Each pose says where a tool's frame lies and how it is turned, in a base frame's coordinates. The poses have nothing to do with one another.
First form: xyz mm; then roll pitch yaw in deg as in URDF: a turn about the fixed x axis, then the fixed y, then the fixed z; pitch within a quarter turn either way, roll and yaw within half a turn.
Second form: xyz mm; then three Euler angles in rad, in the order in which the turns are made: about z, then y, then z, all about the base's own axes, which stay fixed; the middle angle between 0 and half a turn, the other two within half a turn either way. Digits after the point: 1 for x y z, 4 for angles.
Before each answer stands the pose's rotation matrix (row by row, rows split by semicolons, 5 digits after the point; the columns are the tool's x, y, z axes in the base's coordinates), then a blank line. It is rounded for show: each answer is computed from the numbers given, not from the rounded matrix.
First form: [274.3 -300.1 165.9 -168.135 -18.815 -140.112]
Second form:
-0.72630 -0.67847 -0.11032; -0.60702 0.70838 -0.36017; 0.32251 -0.19462 -0.92634

[274.3 -300.1 165.9 -2.5986 2.7554 -1.8680]
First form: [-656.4 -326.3 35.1 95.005 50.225 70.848]
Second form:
0.20989 0.33360 0.91905; 0.60436 0.69463 -0.39016; -0.76856 0.63734 -0.05582

[-656.4 -326.3 35.1 0.6923 1.6266 -0.4015]
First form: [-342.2 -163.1 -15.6 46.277 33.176 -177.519]
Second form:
-0.83621 -0.36517 -0.40915; -0.03623 -0.70764 0.70564; -0.54721 0.60489 0.57851

[-342.2 -163.1 -15.6 0.8354 0.9539 2.0962]
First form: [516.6 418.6 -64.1 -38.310 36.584 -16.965]
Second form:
0.76804 -0.12444 0.62820; -0.23430 0.85833 0.45648; -0.59600 -0.49778 0.63008

[516.6 418.6 -64.1 -0.6958 0.8891 0.6284]
